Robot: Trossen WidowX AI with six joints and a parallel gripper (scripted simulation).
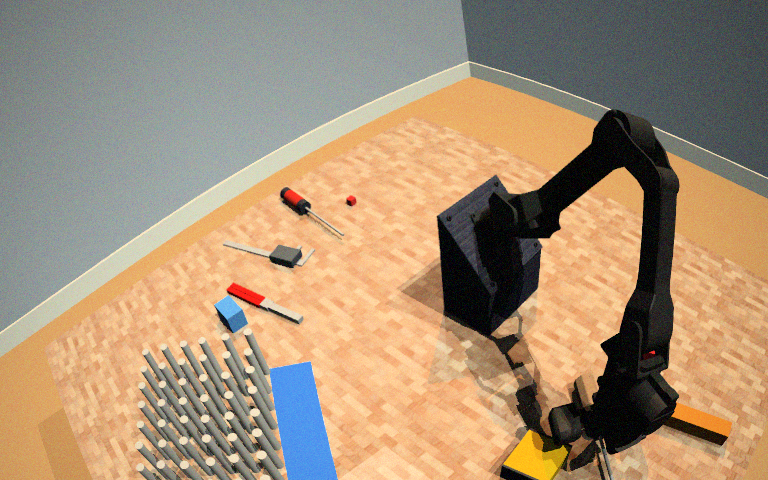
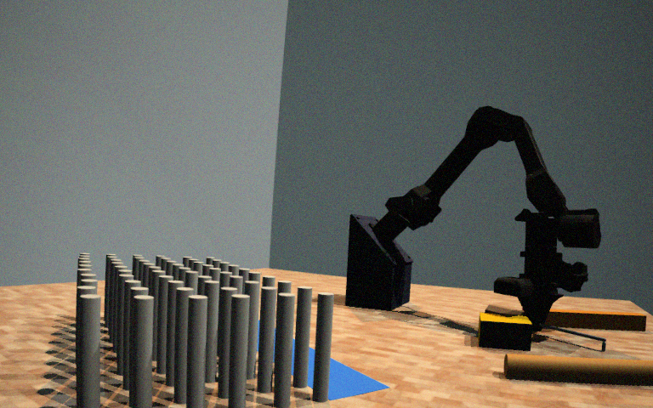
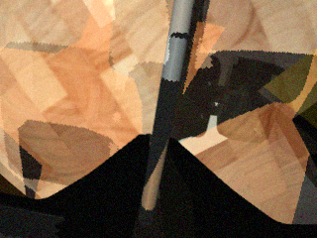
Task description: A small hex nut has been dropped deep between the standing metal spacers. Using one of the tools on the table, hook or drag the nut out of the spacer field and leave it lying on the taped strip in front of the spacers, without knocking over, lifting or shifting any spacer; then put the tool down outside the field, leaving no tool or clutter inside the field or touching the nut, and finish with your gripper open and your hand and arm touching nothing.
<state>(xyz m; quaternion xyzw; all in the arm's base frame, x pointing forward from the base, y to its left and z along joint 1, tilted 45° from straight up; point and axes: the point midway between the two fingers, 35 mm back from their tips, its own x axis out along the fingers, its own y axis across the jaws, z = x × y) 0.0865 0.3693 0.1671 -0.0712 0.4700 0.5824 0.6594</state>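
Now: the hook tool 3 cm to the left of my gripper tip, 2 cm ahead of it and 1 cm above it. Round my gripper tip: orange bar: 12 cm behind, 9 cm to the left, 1 cm above; blue taped strip: 35 cm ahead, 31 cm to the right; yellow block: 11 cm ahead, 4 cm to the right, 2 cm above.
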